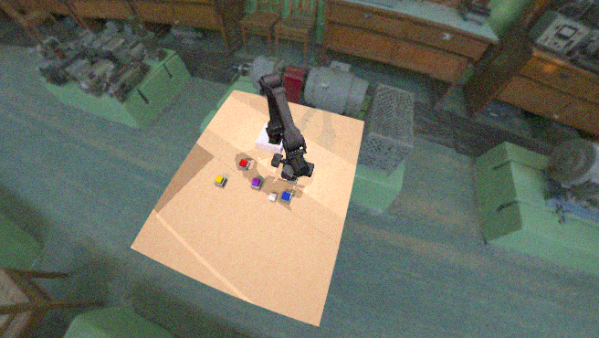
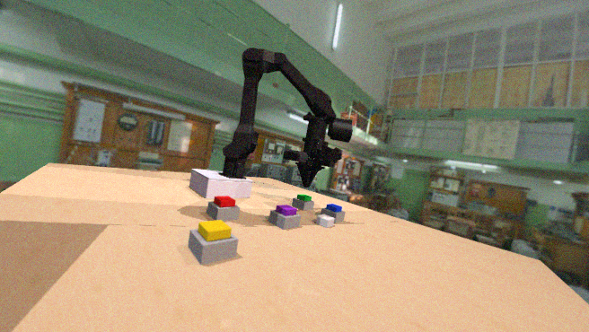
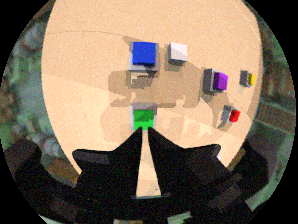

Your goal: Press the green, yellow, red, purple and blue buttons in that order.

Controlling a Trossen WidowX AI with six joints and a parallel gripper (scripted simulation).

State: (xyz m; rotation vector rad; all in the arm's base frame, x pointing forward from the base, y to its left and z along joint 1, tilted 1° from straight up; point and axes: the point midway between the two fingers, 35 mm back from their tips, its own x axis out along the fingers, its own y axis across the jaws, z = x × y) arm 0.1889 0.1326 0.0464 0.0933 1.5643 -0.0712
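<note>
Now: the green button 30 mm below my gripper tip. The rest, counted from my gripper tip: purple button: 170 mm to the right, 70 mm ahead, 30 mm below; then blue button: 100 mm ahead, 30 mm below, 10 mm to the right; then white block: 120 mm ahead, 70 mm to the right, 50 mm below.
</note>
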